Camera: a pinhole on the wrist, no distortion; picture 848 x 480 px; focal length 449.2 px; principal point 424.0 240.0 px. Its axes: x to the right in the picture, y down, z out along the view. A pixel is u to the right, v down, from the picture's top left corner.
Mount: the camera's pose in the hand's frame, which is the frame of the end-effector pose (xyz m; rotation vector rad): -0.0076 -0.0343 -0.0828 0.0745 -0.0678 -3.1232
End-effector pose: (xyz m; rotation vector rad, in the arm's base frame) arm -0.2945 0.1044 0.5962 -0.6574 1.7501 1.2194
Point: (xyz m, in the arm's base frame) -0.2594 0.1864 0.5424
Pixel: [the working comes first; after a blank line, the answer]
In the camera's frame: -0.0516 -0.0039 0.1764

292.6 230.0
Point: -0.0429 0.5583 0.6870
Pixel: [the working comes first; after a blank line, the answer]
In the camera's frame: 0.1365 -0.0225 0.5891

528.0 222.8
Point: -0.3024 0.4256 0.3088
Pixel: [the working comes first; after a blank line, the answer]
In the camera's frame: -0.3024 -0.0076 0.4016

85.8 231.5
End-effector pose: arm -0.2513 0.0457 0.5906 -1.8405 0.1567 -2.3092
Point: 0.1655 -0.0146 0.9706
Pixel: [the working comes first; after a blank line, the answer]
In the camera's frame: -0.3208 -0.0214 0.5595

166.4 222.8
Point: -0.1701 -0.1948 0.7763
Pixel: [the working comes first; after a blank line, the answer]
In the camera's frame: -0.2308 -0.2270 0.1956

outside the picture
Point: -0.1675 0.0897 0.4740
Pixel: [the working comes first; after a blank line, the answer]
In the camera's frame: 0.1237 -0.0166 0.1463

803.8 188.9
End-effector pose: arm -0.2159 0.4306 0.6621 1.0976 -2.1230 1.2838
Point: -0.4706 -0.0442 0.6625
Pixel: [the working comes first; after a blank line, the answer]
In the camera's frame: -0.3782 -0.0878 0.4749

66.2 157.0
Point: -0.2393 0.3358 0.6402
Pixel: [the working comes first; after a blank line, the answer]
In the camera's frame: -0.0541 -0.0318 0.1746

284.9 158.2
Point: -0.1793 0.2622 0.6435
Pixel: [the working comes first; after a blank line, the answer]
In the camera's frame: -0.0524 0.0399 0.2369

324.6 315.7
